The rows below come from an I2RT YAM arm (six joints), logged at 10 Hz.
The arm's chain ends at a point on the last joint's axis. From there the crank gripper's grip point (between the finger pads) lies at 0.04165 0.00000 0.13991 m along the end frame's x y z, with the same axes.
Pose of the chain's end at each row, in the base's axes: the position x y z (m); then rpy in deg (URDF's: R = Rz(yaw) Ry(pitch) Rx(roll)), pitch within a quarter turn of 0, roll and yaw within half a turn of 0:
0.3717 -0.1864 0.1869 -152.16 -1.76 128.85
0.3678 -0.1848 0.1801 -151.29 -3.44 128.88
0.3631 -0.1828 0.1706 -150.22 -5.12 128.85
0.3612 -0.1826 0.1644 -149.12 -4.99 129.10
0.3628 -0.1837 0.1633 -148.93 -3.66 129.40
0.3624 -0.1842 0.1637 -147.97 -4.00 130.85
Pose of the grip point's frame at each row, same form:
0.2923 -0.1920 0.0645 -152.16 -1.76 128.85
0.2848 -0.1889 0.0601 -151.29 -3.44 128.88
0.2762 -0.1856 0.0534 -150.22 -5.12 128.85
0.2727 -0.1876 0.0484 -149.12 -4.99 129.10
0.2758 -0.1915 0.0464 -148.93 -3.66 129.40
0.2737 -0.1950 0.0483 -147.97 -4.00 130.85

